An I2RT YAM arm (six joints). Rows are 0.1 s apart.
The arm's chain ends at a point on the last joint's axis. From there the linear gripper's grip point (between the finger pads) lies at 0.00 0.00 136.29 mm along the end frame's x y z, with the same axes.
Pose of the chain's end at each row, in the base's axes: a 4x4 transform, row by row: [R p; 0 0 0 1], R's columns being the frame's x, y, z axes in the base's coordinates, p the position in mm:
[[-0.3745 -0.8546 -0.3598 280.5], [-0.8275 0.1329 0.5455 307.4], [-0.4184 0.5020 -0.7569 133.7], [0 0 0 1]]
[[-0.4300 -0.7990 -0.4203 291.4], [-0.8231 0.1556 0.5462 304.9], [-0.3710 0.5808 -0.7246 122.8], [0 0 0 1]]
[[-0.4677 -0.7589 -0.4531 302.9], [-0.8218 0.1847 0.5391 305.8], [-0.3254 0.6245 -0.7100 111.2], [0 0 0 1]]
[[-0.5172 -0.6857 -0.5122 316.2], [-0.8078 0.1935 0.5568 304.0], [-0.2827 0.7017 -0.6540 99.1], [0 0 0 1]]
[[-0.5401 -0.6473 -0.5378 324.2], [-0.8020 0.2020 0.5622 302.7], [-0.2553 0.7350 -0.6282 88.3], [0 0 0 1]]
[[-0.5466 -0.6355 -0.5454 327.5], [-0.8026 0.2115 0.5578 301.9], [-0.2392 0.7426 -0.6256 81.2], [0 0 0 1]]
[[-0.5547 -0.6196 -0.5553 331.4], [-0.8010 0.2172 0.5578 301.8], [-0.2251 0.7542 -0.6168 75.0], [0 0 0 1]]
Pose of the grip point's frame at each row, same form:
[[-0.3745 -0.8546 -0.3598 231.5], [-0.8275 0.1329 0.5455 381.7], [-0.4184 0.5020 -0.7569 30.5], [0 0 0 1]]
[[-0.4300 -0.7990 -0.4203 234.1], [-0.8231 0.1556 0.5462 379.3], [-0.3710 0.5808 -0.7246 24.0], [0 0 0 1]]
[[-0.4677 -0.7589 -0.4531 241.1], [-0.8218 0.1847 0.5391 379.3], [-0.3254 0.6245 -0.7100 14.4], [0 0 0 1]]
[[-0.5172 -0.6857 -0.5122 246.4], [-0.8078 0.1935 0.5568 379.9], [-0.2827 0.7017 -0.6540 10.0], [0 0 0 1]]
[[-0.5401 -0.6473 -0.5378 250.9], [-0.8020 0.2020 0.5622 379.3], [-0.2553 0.7350 -0.6282 2.7], [0 0 0 1]]
[[-0.5466 -0.6355 -0.5454 253.2], [-0.8026 0.2115 0.5578 377.9], [-0.2392 0.7426 -0.6256 -4.1], [0 0 0 1]]
[[-0.5547 -0.6196 -0.5553 255.7], [-0.8010 0.2172 0.5578 377.8], [-0.2251 0.7542 -0.6168 -9.1], [0 0 0 1]]

